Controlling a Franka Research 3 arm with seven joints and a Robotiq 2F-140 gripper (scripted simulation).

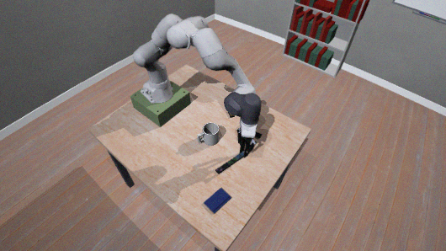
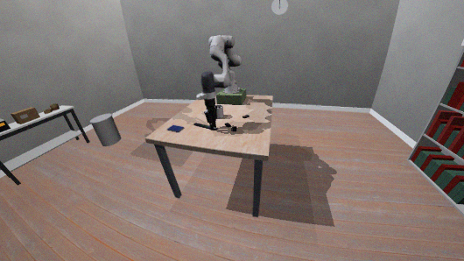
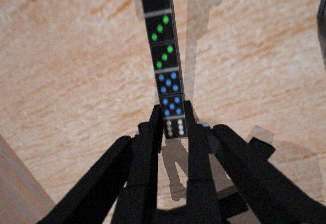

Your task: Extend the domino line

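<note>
The black domino lies 3 cm below my hand. Round my hand: blue book 31 cm to the right, 5 cm ahead, 3 cm below; grey mug 22 cm behind, 3 cm to the right, 1 cm above.
</note>
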